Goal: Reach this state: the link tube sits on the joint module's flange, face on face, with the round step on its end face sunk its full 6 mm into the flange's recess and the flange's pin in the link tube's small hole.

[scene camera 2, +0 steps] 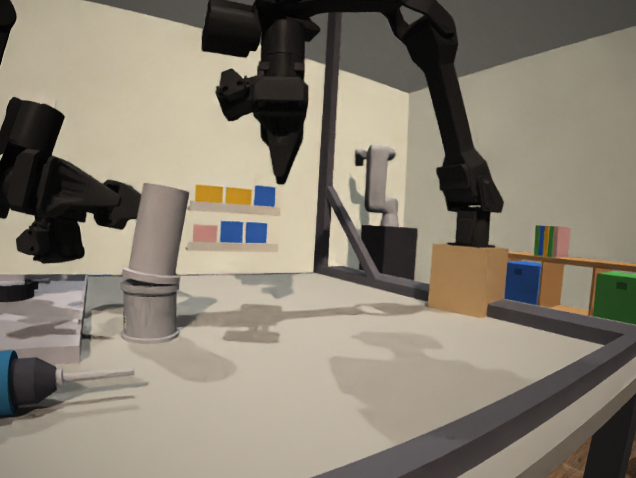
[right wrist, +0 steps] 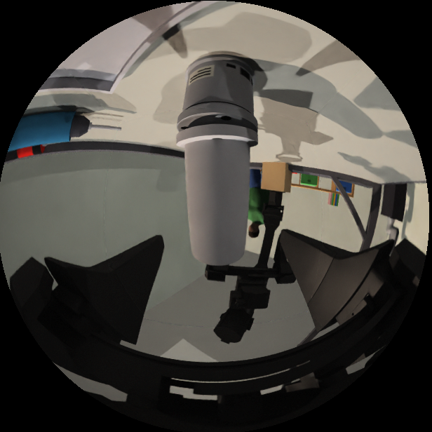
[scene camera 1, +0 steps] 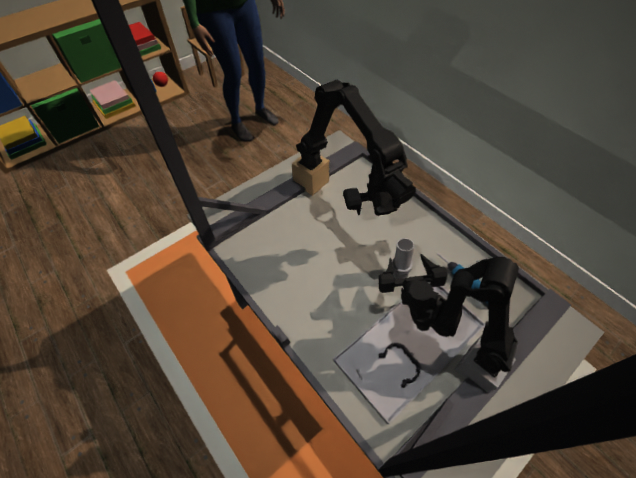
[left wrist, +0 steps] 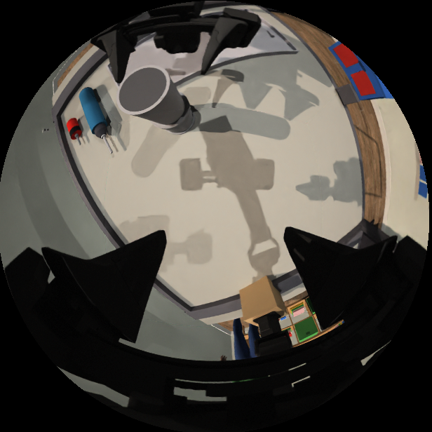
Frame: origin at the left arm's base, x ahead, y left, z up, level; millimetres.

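Where they show: left gripper, fingertip midpoint: [scene camera 2: 280, 180] [scene camera 1: 373, 211]; right gripper, fingertip midpoint: [scene camera 2: 142, 207] [scene camera 1: 405, 256]; left arm's base, link origin: [scene camera 2: 471, 246] [scene camera 1: 310, 161]; right arm's base, link origin: [scene camera 1: 490, 360].
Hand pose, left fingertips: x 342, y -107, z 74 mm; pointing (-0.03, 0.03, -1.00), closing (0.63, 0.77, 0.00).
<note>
Things, the pixels of their centre, and the offset from my left fingertips. "*": a spot on its surface instead.
- grey link tube, body centre: [scene camera 2: 157, 235] [scene camera 1: 403, 255] dy -27, dx +143, dz -74 mm
- joint module, body centre: [scene camera 2: 150, 307] [scene camera 1: 400, 269] dy -29, dx +150, dz -153 mm
- black curved cable, surface spot: [scene camera 1: 415, 362] * dy -250, dx +342, dz -168 mm
- blue tool, surface spot: [scene camera 2: 6, 382] * dy +116, dx +290, dz -157 mm
The grey link tube [scene camera 1: 404, 254] [scene camera 2: 159, 231] [left wrist: 174, 102] [right wrist: 218, 200] stands tilted on the joint module [scene camera 2: 150, 316] [right wrist: 220, 90]. In scene camera 2 its top leans right. A dark uneven gap shows between its end ring and the module's flange [scene camera 2: 133, 289], so the faces are not flush. A dark hole shows in that gap in the right wrist view; the pin cannot be made out. My right gripper [scene camera 1: 407, 261] [right wrist: 222, 238] is open, its fingers apart near the tube's upper part. My left gripper [scene camera 1: 367, 206] [scene camera 2: 280, 180] [left wrist: 226, 235] is open and empty, high above the table.
A pale raised board [scene camera 1: 365, 359] [scene camera 2: 56, 352] carries a black curved cable [scene camera 1: 415, 362]. A blue tool [scene camera 2: 6, 382] [left wrist: 92, 110] [right wrist: 45, 130] with a thin shaft lies near the module. A red tool [left wrist: 74, 127] lies beside it. Dark frame rails edge the table.
</note>
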